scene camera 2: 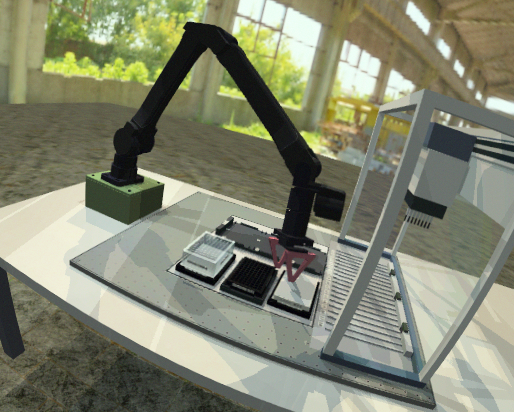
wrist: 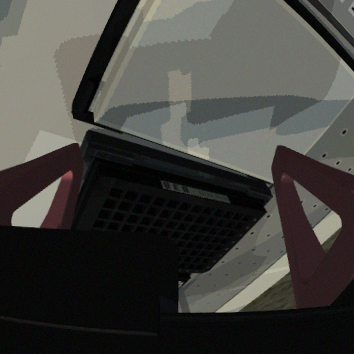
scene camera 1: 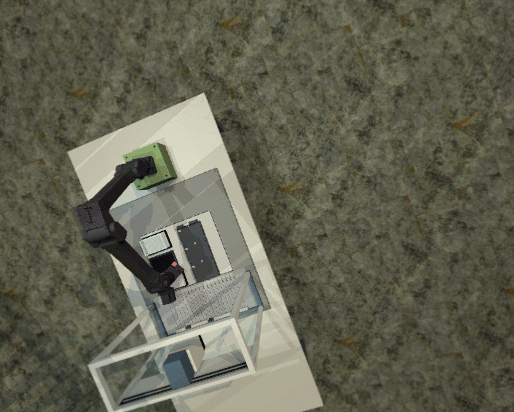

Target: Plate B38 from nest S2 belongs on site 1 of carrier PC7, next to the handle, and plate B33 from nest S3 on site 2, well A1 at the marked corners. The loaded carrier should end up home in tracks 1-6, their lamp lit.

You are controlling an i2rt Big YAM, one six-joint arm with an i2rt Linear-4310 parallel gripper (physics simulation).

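Seen in the pictures: gripper, fingertip midpoint: [scene camera 2: 283, 274] [wrist: 176, 154] [scene camera 1: 172, 273]; arm's base, link origin: [scene camera 2: 122, 180] [scene camera 1: 143, 167].
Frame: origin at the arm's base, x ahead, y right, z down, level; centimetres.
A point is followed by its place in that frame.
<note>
My open gripper [scene camera 2: 285, 273] @(x 56.6, y 5.0, z 5.2 cm) [wrist: 176, 154] @(x 56.6, y 5.0, z 5.2 cm) hangs above the nests, its red fingers wide apart and empty. A black many-welled plate [scene camera 1: 162, 260] @(x 48.4, y 8.3, z 5.8 cm) [scene camera 2: 251, 274] @(x 50.1, y 9.2, z 5.9 cm) [wrist: 175, 215] @(x 52.0, y 8.3, z 6.1 cm) sits in the middle nest; its end label is too blurred to read. In the wrist view it lies lower between the fingers. A pale, smooth-topped item [scene camera 2: 295, 292] @(x 61.0, y 9.5, z 5.8 cm) [wrist: 215, 65] @(x 61.0, y 4.2, z 5.7 cm) lies in the black nest nearest the deck. A clear-covered plate [scene camera 1: 156, 243] @(x 38.5, y 7.2, z 3.1 cm) [scene camera 2: 208, 252] @(x 39.8, y 12.0, z 3.1 cm) sits in the nest nearest the robot base. The long dark carrier [scene camera 1: 197, 250] @(x 48.4, y -11.2, z 7.3 cm) [scene camera 2: 250, 239] @(x 42.2, y -9.6, z 7.3 cm) lies beside the nests, without plates. No lit lamp can be made out.
The slotted track deck [scene camera 1: 207, 302] @(x 77.6, y -7.5, z 8.3 cm) [scene camera 2: 370, 295] stands past the nests, inside a tall frame [scene camera 1: 243, 345] @(x 76.3, y -35.0, z -39.6 cm) [scene camera 2: 372, 240] @(x 70.6, y 22.6, z -16.7 cm). A pipetting head [scene camera 1: 178, 370] @(x 81.4, y -8.3, z -37.6 cm) [scene camera 2: 440, 175] hangs over there. The green base block [scene camera 1: 162, 162] @(x 0.3, y -9.9, z 0.6 cm) [scene camera 2: 125, 197] @(x 8.3, y 6.8, z 1.4 cm) stands at the other end.
</note>
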